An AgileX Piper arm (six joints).
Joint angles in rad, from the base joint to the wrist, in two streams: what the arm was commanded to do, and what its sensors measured. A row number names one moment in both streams.
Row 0, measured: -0.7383, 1.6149, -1.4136, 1.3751, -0.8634, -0.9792
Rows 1 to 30, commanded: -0.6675, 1.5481, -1.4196, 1.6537, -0.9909, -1.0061; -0.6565, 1.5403, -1.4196, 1.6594, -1.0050, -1.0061; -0.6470, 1.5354, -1.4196, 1.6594, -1.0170, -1.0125; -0.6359, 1.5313, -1.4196, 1.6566, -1.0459, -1.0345; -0.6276, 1.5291, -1.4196, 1.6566, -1.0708, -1.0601; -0.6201, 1.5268, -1.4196, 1.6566, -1.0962, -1.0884; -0.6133, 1.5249, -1.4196, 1.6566, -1.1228, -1.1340; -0.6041, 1.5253, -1.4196, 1.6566, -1.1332, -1.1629; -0.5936, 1.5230, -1.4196, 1.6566, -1.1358, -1.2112; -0.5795, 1.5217, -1.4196, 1.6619, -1.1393, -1.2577; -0.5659, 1.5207, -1.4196, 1.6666, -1.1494, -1.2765; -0.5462, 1.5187, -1.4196, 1.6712, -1.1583, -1.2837; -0.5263, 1.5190, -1.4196, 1.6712, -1.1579, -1.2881; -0.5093, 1.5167, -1.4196, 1.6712, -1.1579, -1.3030; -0.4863, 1.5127, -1.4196, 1.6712, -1.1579, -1.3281; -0.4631, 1.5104, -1.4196, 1.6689, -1.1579, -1.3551; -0.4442, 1.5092, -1.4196, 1.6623, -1.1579, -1.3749; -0.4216, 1.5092, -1.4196, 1.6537, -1.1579, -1.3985; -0.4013, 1.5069, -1.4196, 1.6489, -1.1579, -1.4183; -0.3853, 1.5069, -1.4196, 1.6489, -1.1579, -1.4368; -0.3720, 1.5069, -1.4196, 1.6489, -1.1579, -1.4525; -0.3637, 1.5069, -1.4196, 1.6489, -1.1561, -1.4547; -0.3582, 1.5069, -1.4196, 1.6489, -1.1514, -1.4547; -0.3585, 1.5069, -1.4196, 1.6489, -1.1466, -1.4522; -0.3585, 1.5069, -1.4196, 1.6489, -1.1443, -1.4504; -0.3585, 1.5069, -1.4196, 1.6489, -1.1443, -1.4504; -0.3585, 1.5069, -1.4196, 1.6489, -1.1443, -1.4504; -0.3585, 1.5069, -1.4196, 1.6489, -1.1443, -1.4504; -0.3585, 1.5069, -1.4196, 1.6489, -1.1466, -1.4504; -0.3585, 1.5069, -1.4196, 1.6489, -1.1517, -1.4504
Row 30, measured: -0.3617, 1.5171, -1.4143, 1.6616, -1.1430, -1.4376
